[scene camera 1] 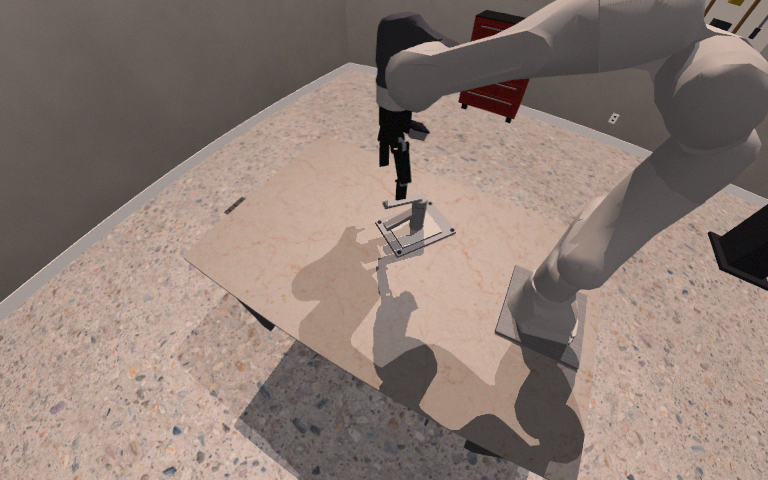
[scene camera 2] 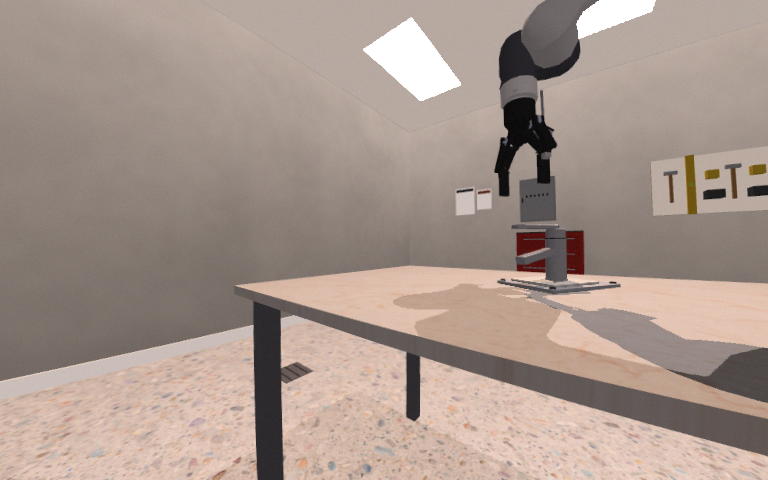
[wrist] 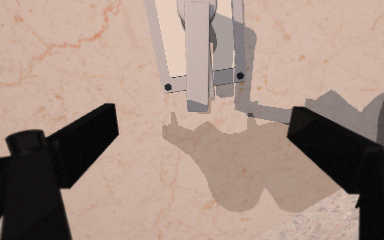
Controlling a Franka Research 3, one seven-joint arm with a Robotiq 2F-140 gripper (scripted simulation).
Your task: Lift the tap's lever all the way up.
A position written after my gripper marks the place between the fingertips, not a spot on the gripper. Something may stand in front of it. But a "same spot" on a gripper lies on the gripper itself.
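Scene:
On my gripper, (wrist: pixel 70 151) and (scene camera 1: pixel 386 149) are the same spot. My gripper is visible in the wrist view, in scene camera 1 and also in scene camera 2 (pixel 521 190).

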